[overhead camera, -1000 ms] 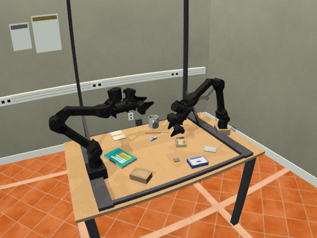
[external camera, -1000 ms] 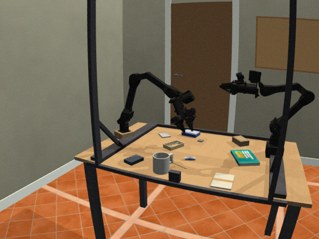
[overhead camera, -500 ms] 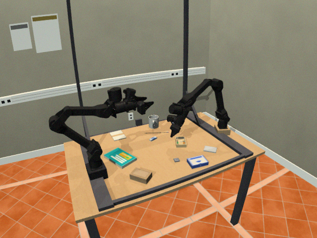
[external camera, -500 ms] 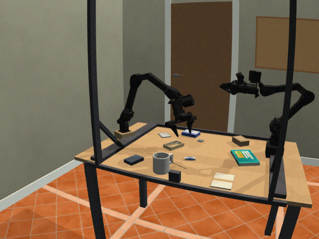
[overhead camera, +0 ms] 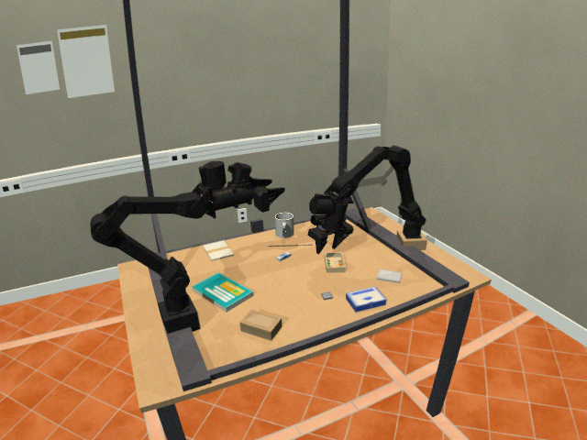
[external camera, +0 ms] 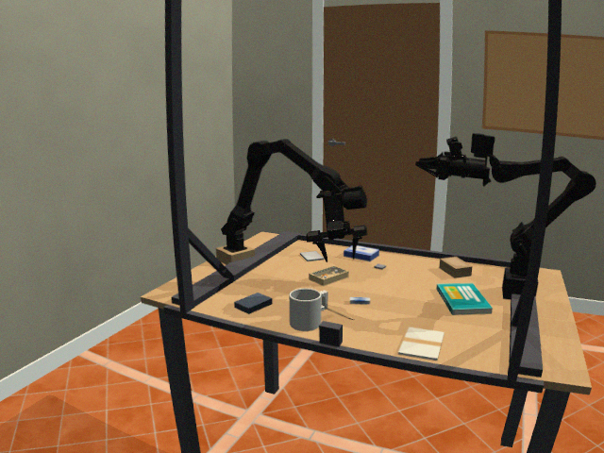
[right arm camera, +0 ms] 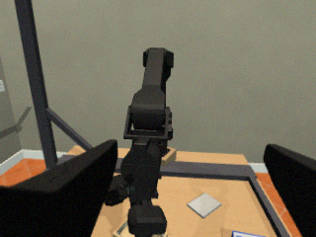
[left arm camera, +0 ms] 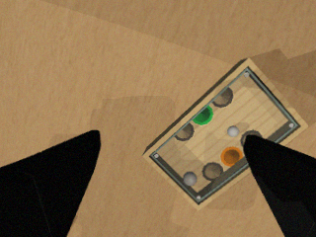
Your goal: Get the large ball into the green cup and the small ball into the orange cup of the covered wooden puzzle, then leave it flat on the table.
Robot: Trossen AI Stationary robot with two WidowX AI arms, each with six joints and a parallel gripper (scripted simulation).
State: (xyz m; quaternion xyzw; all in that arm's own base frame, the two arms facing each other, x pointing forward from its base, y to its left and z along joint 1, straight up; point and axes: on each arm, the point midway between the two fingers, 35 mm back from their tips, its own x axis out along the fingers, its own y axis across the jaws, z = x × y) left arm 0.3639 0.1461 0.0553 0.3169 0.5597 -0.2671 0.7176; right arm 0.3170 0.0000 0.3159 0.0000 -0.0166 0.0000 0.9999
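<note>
My left hand is 9 cm above the covered wooden puzzle and 3 cm to the right of it. The rest, counted from my left hand: notepad 33 cm behind, 31 cm to the right, 10 cm below; grey square 15 cm ahead, 11 cm to the right, 10 cm below.
</note>
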